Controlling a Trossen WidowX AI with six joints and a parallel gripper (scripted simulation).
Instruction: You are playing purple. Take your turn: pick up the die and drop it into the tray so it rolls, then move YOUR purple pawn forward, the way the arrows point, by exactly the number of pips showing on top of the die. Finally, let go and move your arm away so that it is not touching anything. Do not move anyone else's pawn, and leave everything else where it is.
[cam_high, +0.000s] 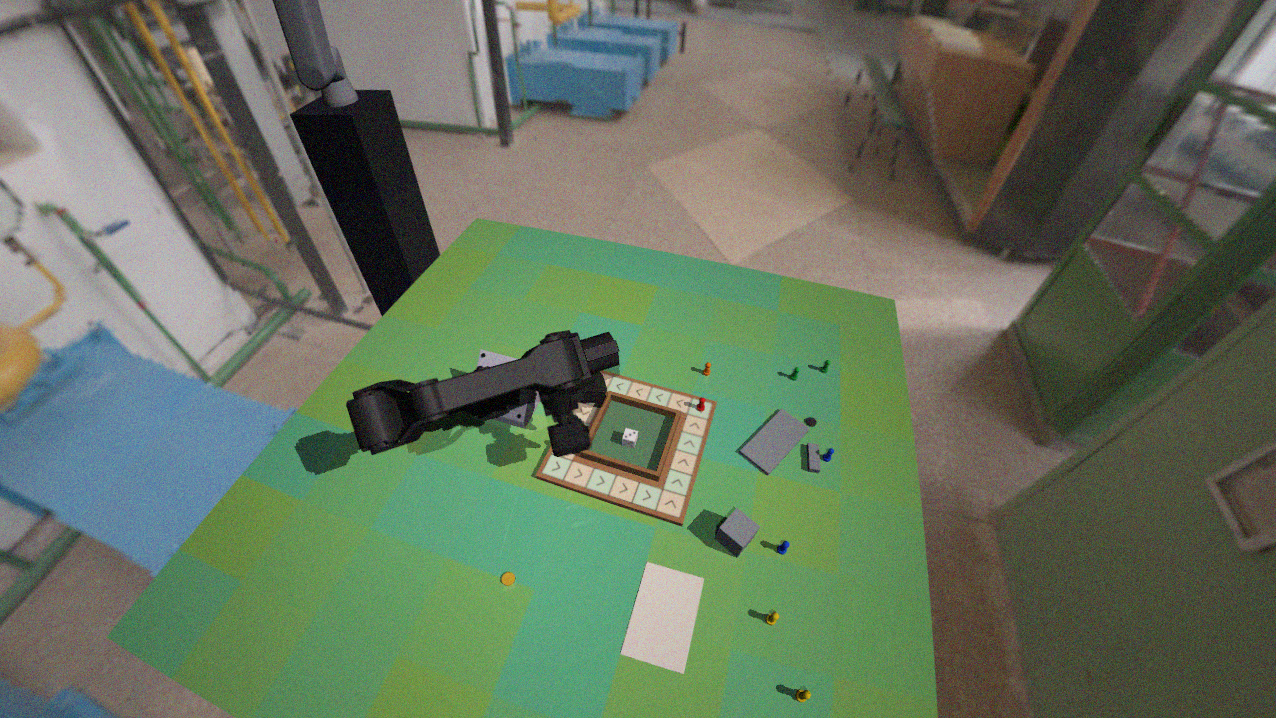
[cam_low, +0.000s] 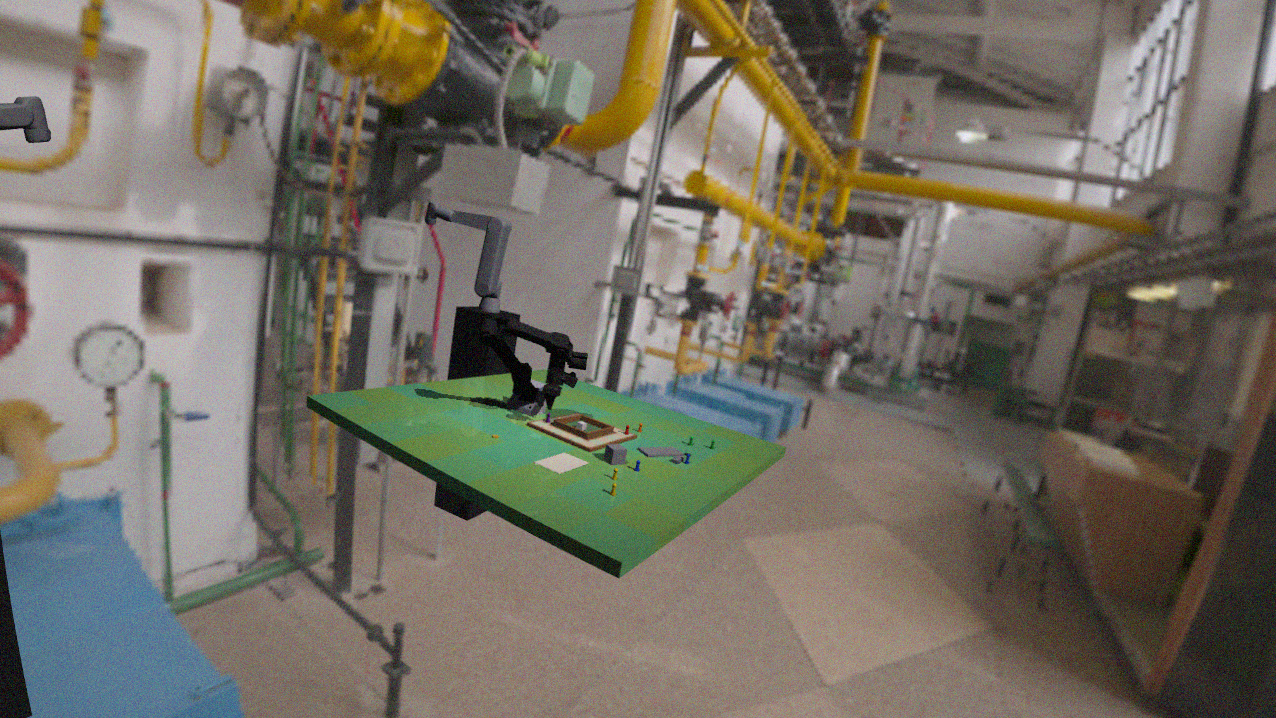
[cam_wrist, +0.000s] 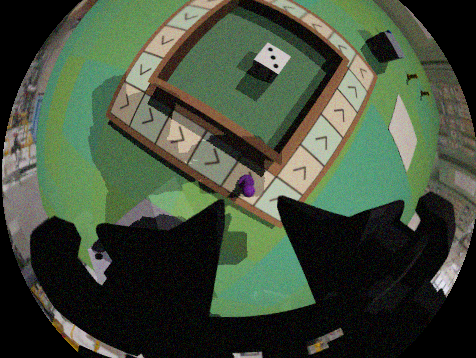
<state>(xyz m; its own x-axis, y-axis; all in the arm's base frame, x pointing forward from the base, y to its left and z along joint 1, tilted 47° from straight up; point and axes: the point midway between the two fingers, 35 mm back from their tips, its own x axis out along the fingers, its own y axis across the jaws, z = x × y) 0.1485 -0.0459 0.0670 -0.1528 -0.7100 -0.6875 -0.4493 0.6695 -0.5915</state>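
The purple pawn is 40 mm below my gripper tip. From my gripper tip the other things lie so: tray (120 mm ahead, 60 mm below, 40 mm to the left); white die (120 mm ahead, 40 mm below, 30 mm to the left); red pawn (250 mm ahead, 140 mm to the left, 40 mm below).
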